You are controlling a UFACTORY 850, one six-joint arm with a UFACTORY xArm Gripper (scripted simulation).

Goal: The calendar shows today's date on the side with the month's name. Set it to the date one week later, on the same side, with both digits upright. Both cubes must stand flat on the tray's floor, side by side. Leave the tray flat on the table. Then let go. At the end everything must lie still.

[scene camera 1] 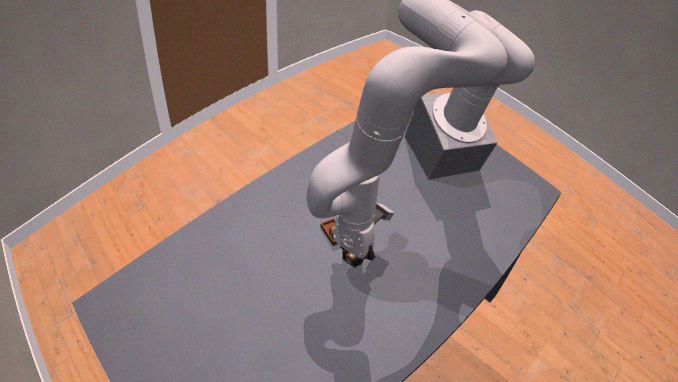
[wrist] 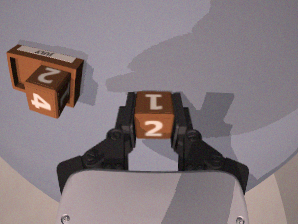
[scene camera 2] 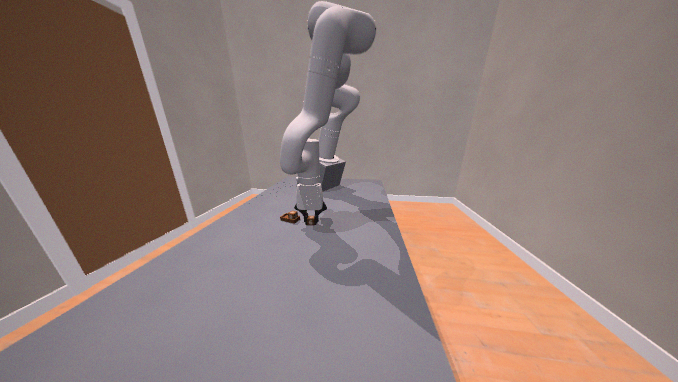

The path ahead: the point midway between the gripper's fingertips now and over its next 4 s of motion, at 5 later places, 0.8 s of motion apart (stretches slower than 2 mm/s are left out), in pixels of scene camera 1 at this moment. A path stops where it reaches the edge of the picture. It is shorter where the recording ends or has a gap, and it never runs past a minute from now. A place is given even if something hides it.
My gripper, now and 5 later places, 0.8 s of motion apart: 352,260; 351,261; 352,258; 353,241; 353,241; 353,244
